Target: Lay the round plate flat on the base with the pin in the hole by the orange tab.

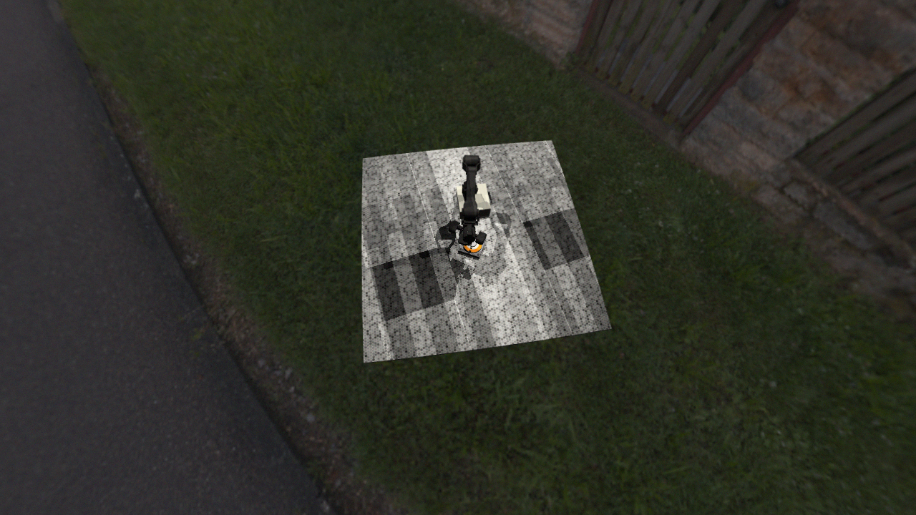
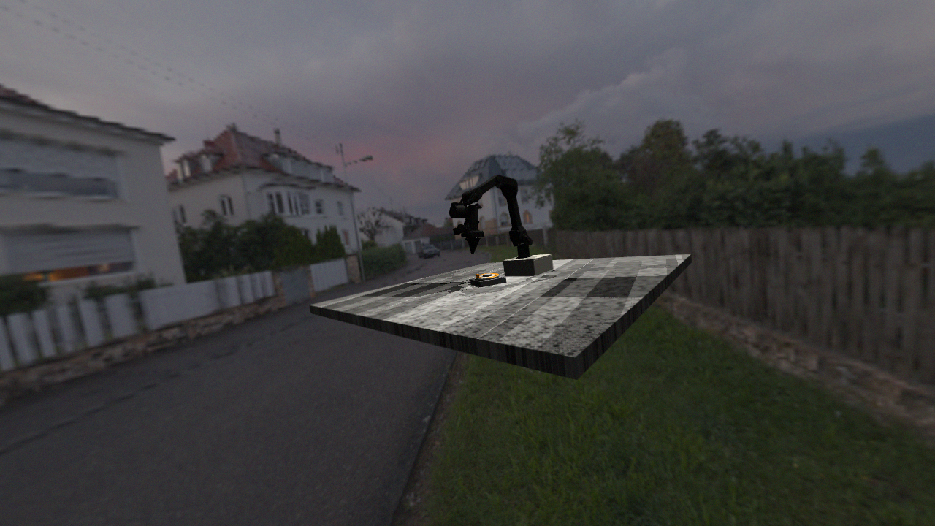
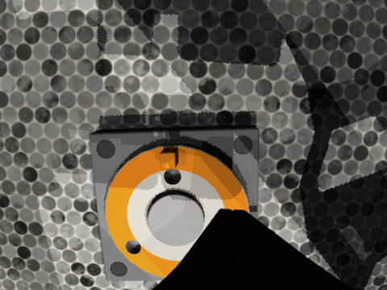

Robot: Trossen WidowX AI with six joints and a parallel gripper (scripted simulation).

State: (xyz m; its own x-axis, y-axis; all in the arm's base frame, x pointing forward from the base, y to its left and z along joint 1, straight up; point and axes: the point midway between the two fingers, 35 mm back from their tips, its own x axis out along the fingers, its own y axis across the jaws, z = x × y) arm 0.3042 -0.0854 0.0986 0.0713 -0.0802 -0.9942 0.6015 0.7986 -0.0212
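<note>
Now: the round plate 11 cm below my gripper tip, 4 cm to the left of it and 1 cm behind it. Round my gripper tip: square grey base: 12 cm below, 5 cm to the left, 3 cm behind.
</note>
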